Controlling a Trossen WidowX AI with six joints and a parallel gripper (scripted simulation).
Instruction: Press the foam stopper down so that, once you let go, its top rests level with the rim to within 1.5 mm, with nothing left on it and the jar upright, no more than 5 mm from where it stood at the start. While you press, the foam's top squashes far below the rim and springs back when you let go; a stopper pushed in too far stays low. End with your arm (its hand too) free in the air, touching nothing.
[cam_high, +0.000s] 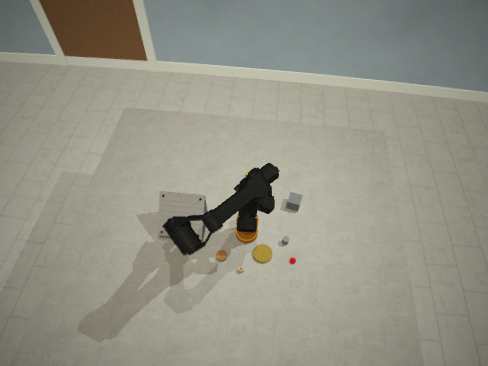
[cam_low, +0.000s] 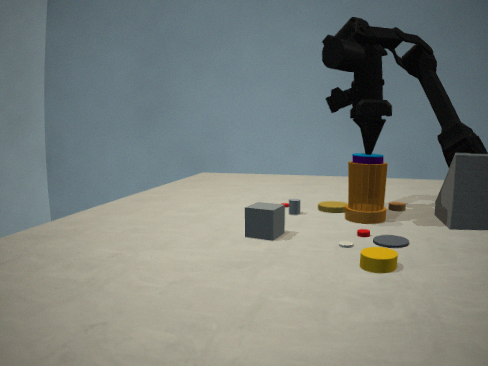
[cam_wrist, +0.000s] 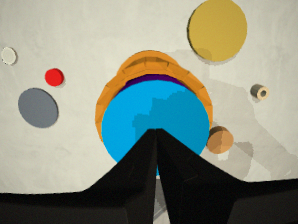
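Now: hand 50 mm above the blue foam stopper. Also, from my hand: red disc (160 mm below, 120 mm to the left, 20 mm ahead); then brown disc (160 mm below, 100 mm to the right, 90 mm behind); then mustard disc (150 mm below, 80 mm to the right, 60 mm ahead).
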